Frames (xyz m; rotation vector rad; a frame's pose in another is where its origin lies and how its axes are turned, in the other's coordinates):
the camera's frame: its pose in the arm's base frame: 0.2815 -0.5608 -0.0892 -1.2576 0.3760 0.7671
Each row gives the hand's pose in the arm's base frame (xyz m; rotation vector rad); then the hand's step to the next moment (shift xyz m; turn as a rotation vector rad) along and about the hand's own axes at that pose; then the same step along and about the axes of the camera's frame.
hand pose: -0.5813 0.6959 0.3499 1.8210 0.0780 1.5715
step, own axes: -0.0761 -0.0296 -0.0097 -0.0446 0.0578 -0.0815
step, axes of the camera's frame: 0.0369 0.0669 -0.0305 -0.0785 0.0756 -0.0103
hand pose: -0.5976 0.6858 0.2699 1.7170 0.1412 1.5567
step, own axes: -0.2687 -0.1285 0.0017 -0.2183 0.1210 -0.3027
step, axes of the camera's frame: 0.1600 0.2046 -0.1457 -0.1991 0.3357 -0.0394
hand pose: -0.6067 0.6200 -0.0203 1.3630 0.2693 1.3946
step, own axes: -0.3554 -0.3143 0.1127 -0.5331 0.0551 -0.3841
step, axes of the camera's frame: 0.3012 0.1535 -0.3514 -0.1774 0.5762 -0.2670
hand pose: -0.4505 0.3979 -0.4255 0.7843 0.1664 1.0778
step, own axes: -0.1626 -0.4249 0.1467 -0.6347 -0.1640 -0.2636
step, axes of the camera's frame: 0.2476 -0.0959 -0.3975 -0.0702 0.4937 -0.5005
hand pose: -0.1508 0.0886 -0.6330 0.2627 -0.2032 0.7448
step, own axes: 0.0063 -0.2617 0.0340 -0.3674 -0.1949 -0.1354
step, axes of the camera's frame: 0.0740 -0.1417 -0.2101 -0.0169 0.2305 -0.3713
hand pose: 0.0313 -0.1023 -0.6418 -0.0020 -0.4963 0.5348
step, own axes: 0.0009 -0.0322 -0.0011 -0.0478 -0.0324 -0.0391
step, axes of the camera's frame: 0.0011 -0.0173 -0.0272 0.0176 0.0332 -0.0588
